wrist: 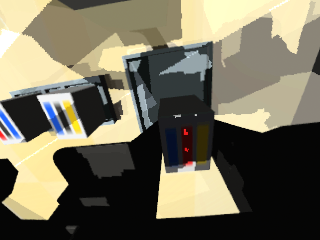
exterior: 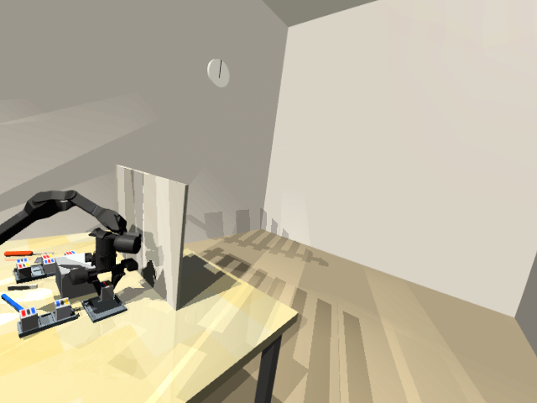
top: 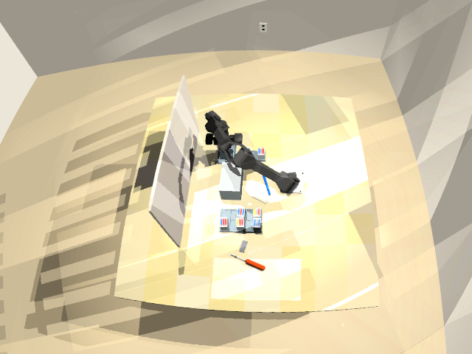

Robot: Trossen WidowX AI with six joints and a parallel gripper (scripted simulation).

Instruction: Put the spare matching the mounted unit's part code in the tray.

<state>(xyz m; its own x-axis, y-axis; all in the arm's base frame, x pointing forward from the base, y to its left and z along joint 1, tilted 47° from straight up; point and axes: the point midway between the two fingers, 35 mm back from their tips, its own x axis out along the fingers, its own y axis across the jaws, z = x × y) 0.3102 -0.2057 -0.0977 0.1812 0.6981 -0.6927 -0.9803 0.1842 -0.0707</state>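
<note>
Right now the flat bluish tray is 50 mm below my gripper tip. The rest, counted from my gripper tip: tall mirror panel (200 mm ahead, 180 mm to the left, 170 mm above); mounted unit (30 mm behind, 210 mm to the left); blue pen (200 mm behind, 200 mm to the left, 50 mm below).
</note>
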